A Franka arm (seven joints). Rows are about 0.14 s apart.
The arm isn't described. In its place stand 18 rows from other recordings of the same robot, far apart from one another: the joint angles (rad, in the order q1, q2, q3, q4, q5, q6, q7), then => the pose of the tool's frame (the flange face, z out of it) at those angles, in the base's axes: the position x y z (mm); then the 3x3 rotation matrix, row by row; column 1 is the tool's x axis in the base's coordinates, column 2 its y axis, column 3 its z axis.
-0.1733 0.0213 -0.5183 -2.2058 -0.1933 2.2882 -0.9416 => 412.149 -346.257 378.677; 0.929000 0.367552 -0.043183; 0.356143 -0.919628 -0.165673; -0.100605 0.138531 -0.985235
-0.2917 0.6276 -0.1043 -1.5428 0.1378 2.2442 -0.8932 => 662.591 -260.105 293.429; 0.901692 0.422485 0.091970; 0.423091 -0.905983 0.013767; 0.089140 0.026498 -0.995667
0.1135 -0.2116 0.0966 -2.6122 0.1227 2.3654 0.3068 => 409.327 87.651 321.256; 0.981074 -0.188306 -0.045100; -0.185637 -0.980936 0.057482; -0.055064 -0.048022 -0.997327
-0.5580 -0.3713 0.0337 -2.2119 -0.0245 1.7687 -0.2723 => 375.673 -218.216 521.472; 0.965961 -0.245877 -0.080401; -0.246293 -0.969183 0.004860; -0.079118 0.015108 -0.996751
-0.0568 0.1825 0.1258 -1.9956 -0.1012 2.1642 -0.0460 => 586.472 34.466 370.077; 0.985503 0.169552 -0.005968; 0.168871 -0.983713 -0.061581; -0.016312 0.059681 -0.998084
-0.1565 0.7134 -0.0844 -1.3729 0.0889 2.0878 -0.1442 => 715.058 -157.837 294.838; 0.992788 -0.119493 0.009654; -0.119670 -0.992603 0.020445; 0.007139 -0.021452 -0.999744
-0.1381 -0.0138 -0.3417 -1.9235 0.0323 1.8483 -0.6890 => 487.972 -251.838 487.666; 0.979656 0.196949 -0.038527; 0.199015 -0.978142 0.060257; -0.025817 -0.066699 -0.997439
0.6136 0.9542 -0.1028 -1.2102 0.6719 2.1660 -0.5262 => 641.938 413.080 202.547; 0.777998 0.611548 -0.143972; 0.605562 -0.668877 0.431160; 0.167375 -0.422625 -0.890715
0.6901 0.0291 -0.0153 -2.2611 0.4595 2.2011 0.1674 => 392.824 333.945 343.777; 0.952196 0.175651 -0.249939; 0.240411 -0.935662 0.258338; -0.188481 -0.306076 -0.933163
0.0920 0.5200 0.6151 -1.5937 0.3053 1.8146 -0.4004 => 515.423 402.676 373.310; 0.565878 0.667331 -0.484202; 0.824424 -0.465355 0.322134; -0.010356 -0.581476 -0.813498
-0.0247 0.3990 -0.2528 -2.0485 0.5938 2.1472 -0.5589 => 551.553 -131.820 230.755; 0.989397 -0.126153 -0.071967; -0.085315 -0.905832 0.414957; -0.117538 -0.404417 -0.906990
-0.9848 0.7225 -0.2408 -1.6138 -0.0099 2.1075 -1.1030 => 242.124 -623.411 196.218; 0.968448 -0.088503 -0.232972; -0.058751 -0.989549 0.131689; -0.242192 -0.113846 -0.963526
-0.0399 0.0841 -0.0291 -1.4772 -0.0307 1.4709 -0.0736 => 568.374 -42.082 612.671; 0.995722 0.004133 -0.092302; 0.001676 -0.999643 -0.026684; -0.092379 0.026415 -0.995373
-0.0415 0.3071 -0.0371 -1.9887 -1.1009 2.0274 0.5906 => 587.858 -96.678 314.012; 0.999997 -0.002004 -0.001514; -0.002402 -0.587548 -0.809186; 0.000732 0.809187 -0.587551
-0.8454 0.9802 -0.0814 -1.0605 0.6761 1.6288 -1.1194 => 506.807 -537.014 223.864; 0.959010 0.116615 0.258265; -0.062589 -0.801721 0.594413; 0.276373 -0.586212 -0.761559
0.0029 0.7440 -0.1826 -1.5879 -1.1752 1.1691 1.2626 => 580.728 -210.811 261.203; 0.711338 -0.303106 -0.634133; -0.519936 0.380159 -0.764948; 0.472931 0.873846 0.112826
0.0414 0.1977 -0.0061 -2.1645 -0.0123 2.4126 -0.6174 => 564.467 19.903 309.042; 0.787980 0.613608 0.050719; 0.614685 -0.788736 -0.007598; 0.035341 0.037164 -0.998684
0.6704 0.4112 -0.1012 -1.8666 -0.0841 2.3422 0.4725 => 539.451 348.593 303.186; 0.980980 0.158769 0.111673; 0.164808 -0.985203 -0.047047; 0.102551 0.064557 -0.992631
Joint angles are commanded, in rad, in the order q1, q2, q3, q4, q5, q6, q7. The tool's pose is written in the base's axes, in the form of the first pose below.
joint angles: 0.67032, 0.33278, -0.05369, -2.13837, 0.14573, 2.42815, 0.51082
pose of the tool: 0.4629, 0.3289, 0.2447, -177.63, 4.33, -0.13
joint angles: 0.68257, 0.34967, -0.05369, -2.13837, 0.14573, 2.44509, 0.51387
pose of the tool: 0.4593, 0.3344, 0.2365, -177.77, 4.24, 0.32
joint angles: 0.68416, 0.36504, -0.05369, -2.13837, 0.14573, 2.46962, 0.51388
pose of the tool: 0.4600, 0.3354, 0.2298, -177.64, 3.71, 0.32
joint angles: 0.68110, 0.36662, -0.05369, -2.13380, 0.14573, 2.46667, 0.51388
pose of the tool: 0.4619, 0.3347, 0.2304, -177.62, 3.71, 0.16
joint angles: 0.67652, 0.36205, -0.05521, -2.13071, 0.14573, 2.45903, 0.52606
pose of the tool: 0.4645, 0.3325, 0.2336, -177.64, 3.75, -0.85
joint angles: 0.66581, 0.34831, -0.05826, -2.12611, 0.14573, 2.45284, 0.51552
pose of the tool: 0.4708, 0.3276, 0.2427, -177.17, 3.18, -0.96
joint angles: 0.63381, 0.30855, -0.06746, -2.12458, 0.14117, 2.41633, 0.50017
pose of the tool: 0.4832, 0.3086, 0.2631, -176.93, 2.91, -2.06
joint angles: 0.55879, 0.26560, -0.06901, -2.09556, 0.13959, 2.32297, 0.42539
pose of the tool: 0.5062, 0.2734, 0.2916, -176.77, 4.01, -1.66
